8 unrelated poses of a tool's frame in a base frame.
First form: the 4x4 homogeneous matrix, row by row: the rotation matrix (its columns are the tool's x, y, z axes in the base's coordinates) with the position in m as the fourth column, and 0 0 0 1 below. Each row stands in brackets.
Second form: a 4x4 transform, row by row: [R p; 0 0 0 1], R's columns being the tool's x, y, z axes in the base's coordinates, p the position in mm. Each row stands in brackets. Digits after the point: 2 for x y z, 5 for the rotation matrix.
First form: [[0.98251 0.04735 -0.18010 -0.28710], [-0.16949 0.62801 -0.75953 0.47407], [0.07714 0.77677 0.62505 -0.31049], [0 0 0 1]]
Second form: [[0.98251 0.04735 -0.18010 -287.10], [-0.16949 0.62801 -0.75953 474.07], [0.07714 0.77677 0.62505 -310.49], [0 0 0 1]]
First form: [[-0.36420 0.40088 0.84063 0.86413], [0.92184 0.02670 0.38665 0.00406], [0.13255 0.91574 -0.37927 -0.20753], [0 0 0 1]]
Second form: [[-0.36420 0.40088 0.84063 864.13], [0.92184 0.02670 0.38665 4.06], [0.13255 0.91574 -0.37927 -207.53], [0 0 0 1]]
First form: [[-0.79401 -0.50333 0.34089 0.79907], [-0.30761 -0.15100 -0.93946 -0.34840], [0.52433 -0.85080 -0.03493 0.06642], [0 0 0 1]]
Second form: [[-0.79401 -0.50333 0.34089 799.07], [-0.30761 -0.15100 -0.93946 -348.40], [0.52433 -0.85080 -0.03493 66.42], [0 0 0 1]]
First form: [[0.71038 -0.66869 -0.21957 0.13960], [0.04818 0.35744 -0.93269 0.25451], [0.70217 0.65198 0.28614 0.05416], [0 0 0 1]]
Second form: [[0.71038 -0.66869 -0.21957 139.60], [0.04818 0.35744 -0.93269 254.51], [0.70217 0.65198 0.28614 54.16], [0 0 0 1]]
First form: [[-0.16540 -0.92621 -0.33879 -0.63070], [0.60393 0.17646 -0.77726 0.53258], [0.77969 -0.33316 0.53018 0.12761], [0 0 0 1]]
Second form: [[-0.16540 -0.92621 -0.33879 -630.70], [0.60393 0.17646 -0.77726 532.58], [0.77969 -0.33316 0.53018 127.61], [0 0 0 1]]
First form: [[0.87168 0.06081 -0.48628 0.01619], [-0.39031 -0.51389 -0.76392 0.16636], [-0.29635 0.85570 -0.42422 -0.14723], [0 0 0 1]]
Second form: [[0.87168 0.06081 -0.48628 16.19], [-0.39031 -0.51389 -0.76392 166.36], [-0.29635 0.85570 -0.42422 -147.23], [0 0 0 1]]
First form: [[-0.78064 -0.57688 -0.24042 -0.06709], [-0.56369 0.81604 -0.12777 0.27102], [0.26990 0.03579 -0.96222 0.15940], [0 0 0 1]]
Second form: [[-0.78064 -0.57688 -0.24042 -67.09], [-0.56369 0.81604 -0.12777 271.02], [0.26990 0.03579 -0.96222 159.40], [0 0 0 1]]
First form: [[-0.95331 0.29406 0.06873 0.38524], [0.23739 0.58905 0.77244 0.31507], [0.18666 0.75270 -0.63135 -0.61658], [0 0 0 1]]
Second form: [[-0.95331 0.29406 0.06873 385.24], [0.23739 0.58905 0.77244 315.07], [0.18666 0.75270 -0.63135 -616.58], [0 0 0 1]]
